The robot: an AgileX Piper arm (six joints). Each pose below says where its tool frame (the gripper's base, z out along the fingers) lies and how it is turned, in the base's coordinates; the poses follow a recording.
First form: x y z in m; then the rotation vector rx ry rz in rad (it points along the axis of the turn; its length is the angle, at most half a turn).
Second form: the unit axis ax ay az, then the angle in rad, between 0 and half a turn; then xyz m. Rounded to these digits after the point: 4 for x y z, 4 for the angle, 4 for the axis.
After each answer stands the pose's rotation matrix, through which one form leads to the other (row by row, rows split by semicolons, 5 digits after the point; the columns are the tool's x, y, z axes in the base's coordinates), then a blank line. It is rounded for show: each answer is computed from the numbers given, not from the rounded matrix.
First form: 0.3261 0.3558 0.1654 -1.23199 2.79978 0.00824
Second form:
-0.4028 0.9153 0.0027 3.0589 0.3261 0.3558 0.1654
-0.67270 -0.73626 0.07347; -0.73581 0.67611 0.03821; -0.07780 -0.02836 -0.99657

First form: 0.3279 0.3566 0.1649 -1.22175 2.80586 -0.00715
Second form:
-0.3992 0.9169 -0.0023 3.0603 0.3279 0.3566 0.1649
-0.67847 -0.73066 0.07629; -0.73104 0.68176 0.02813; -0.07257 -0.03669 -0.99669

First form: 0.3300 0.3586 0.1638 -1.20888 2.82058 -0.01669
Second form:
-0.3939 0.9191 -0.0054 3.0688 0.3300 0.3586 0.1638
-0.68740 -0.72279 0.07115; -0.72358 0.68999 0.01868; -0.06260 -0.03865 -0.99729

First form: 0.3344 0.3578 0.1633 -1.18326 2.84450 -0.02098
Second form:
-0.3841 0.9233 -0.0068 3.0809 0.3344 0.3578 0.1633
-0.70341 -0.70814 0.06126; -0.70896 0.70516 0.01075; -0.05081 -0.03587 -0.99806

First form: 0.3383 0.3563 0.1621 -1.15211 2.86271 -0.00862
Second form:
-0.3734 0.9277 -0.0028 3.0859 0.3383 0.3563 0.1621
-0.71988 -0.69201 0.05376; -0.69232 0.72142 0.01562; -0.04959 -0.02598 -0.99843

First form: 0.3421 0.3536 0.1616 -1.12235 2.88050 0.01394
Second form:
-0.3630 0.9318 0.0045 3.0915 0.3421 0.3536 0.1616
-0.73530 -0.67635 0.04342; -0.67590 0.73652 0.02659; -0.04996 -0.00979 -0.99870

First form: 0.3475 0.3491 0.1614 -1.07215 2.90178 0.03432
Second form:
-0.3466 0.9380 0.0111 3.0937 0.3475 0.3491 0.1614
-0.75879 -0.65028 0.03721; -0.64921 0.75969 0.03739; -0.05258 0.00421 -0.99861

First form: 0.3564 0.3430 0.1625 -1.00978 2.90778 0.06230
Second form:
-0.3280 0.9445 0.0202 3.0788 0.3564 0.3430 0.1625
-0.78309 -0.62020 0.04605; -0.61766 0.78425 0.05878; -0.07257 0.01759 -0.99721

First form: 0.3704 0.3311 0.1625 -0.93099 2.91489 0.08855
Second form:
-0.3041 0.9522 0.0289 3.0612 0.3704 0.3311 0.1625
-0.81209 -0.58055 0.05887; -0.57591 0.81365 0.07941; -0.09400 0.03059 -0.99510

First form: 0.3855 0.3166 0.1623 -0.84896 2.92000 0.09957
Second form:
-0.2790 0.9597 0.0327 3.0425 0.3855 0.3166 0.1623
-0.83976 -0.53751 0.07669; -0.53104 0.84253 0.09026; -0.11313 0.03507 -0.99296

